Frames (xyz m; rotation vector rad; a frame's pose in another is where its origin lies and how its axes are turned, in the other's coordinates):
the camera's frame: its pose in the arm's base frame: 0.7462 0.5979 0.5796 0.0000 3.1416 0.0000
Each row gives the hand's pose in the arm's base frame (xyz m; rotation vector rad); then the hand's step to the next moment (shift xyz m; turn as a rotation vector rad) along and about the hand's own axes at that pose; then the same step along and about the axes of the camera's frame.
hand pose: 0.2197 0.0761 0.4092 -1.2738 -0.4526 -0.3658
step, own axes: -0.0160 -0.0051 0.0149 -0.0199 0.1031 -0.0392
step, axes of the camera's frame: 0.0181 0.0133 0.0007 -0.0394 -0.0112 0.1043
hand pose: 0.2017 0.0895 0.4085 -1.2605 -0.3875 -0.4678
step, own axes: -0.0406 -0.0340 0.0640 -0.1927 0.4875 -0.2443
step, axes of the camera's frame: 0.0540 0.0587 -0.0232 -0.1045 -0.0978 0.5603
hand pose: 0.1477 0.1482 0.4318 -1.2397 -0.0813 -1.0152
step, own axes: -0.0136 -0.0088 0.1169 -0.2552 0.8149 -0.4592
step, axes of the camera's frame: -0.0393 0.1025 -0.0434 -0.1906 -0.2440 0.9188
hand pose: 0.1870 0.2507 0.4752 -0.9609 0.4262 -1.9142
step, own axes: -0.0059 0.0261 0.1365 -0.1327 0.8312 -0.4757
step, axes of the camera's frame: -0.1215 0.0039 -0.0676 -0.1544 -0.3583 0.8846
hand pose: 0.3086 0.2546 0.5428 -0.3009 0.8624 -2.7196
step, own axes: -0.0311 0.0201 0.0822 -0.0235 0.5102 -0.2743
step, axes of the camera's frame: -0.0559 -0.0496 -0.0505 -0.0451 -0.2477 0.5222
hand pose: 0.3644 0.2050 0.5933 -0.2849 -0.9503 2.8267
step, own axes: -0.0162 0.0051 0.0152 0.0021 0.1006 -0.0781
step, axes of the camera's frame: -0.0119 -0.0161 -0.0109 -0.0077 -0.0336 0.1226
